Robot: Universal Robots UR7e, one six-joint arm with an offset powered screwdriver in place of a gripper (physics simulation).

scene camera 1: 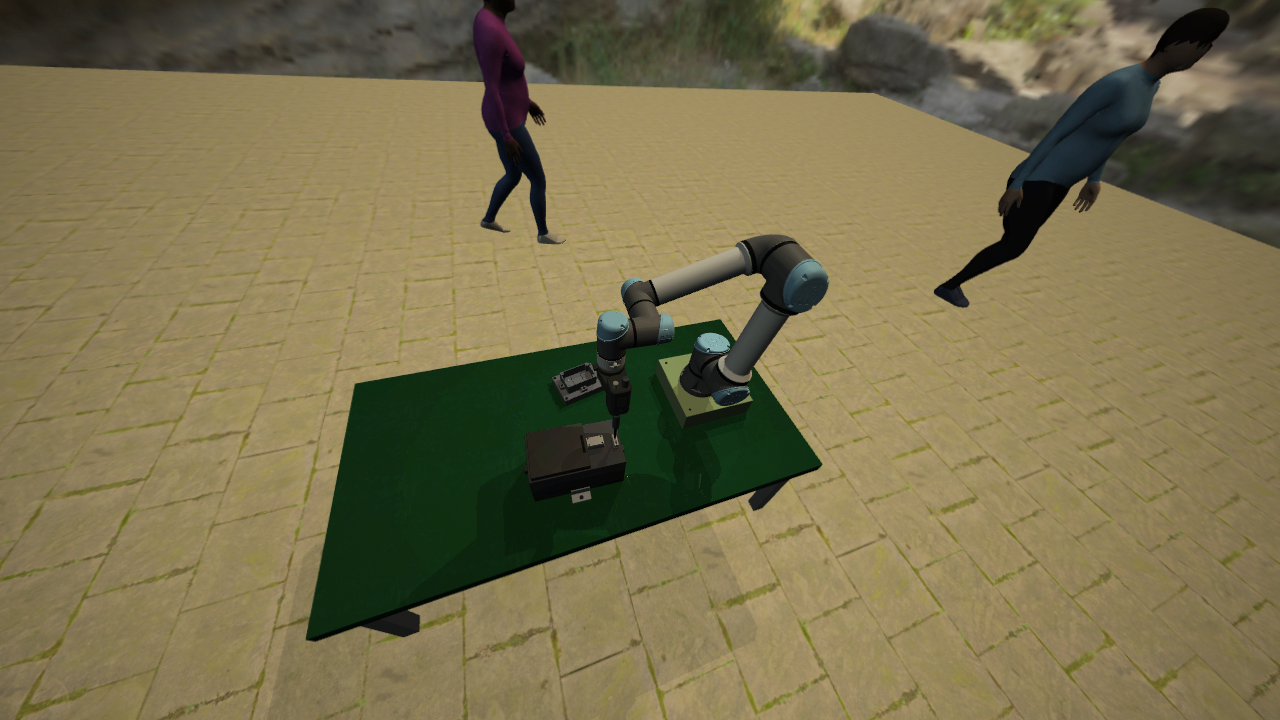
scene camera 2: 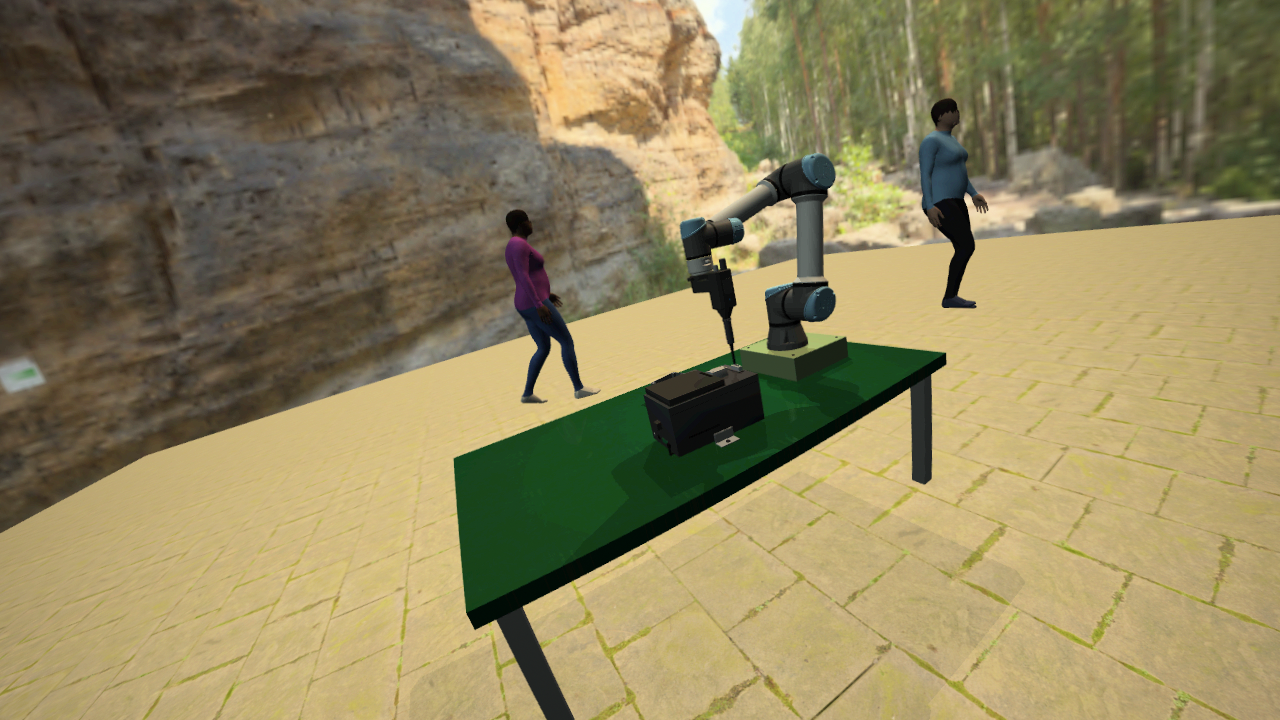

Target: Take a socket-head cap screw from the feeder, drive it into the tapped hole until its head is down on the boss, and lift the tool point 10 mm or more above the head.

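The screw feeder (scene camera 1: 556, 454) (scene camera 2: 716, 413) is a black box on the table, with a small light pick-up part at its top edge nearest the arm. My screwdriver (scene camera 1: 615, 437) (scene camera 2: 733, 360) points down with its tip at or just above that part; a gap between them is too small to tell. Whether a screw is on the tip cannot be seen. The grey housing (scene camera 1: 559, 392) with a raised open frame lies behind the feeder in scene camera 1; it does not show in scene camera 2. Its boss and tapped hole are too small to tell apart.
The green table (scene camera 1: 420, 447) (scene camera 2: 537, 519) carries the arm's pale green base block (scene camera 1: 702, 413) (scene camera 2: 792, 362). One person in purple (scene camera 1: 503, 80) (scene camera 2: 528, 273) and one in blue (scene camera 1: 1096, 111) (scene camera 2: 945, 165) are on the paving beyond the table.
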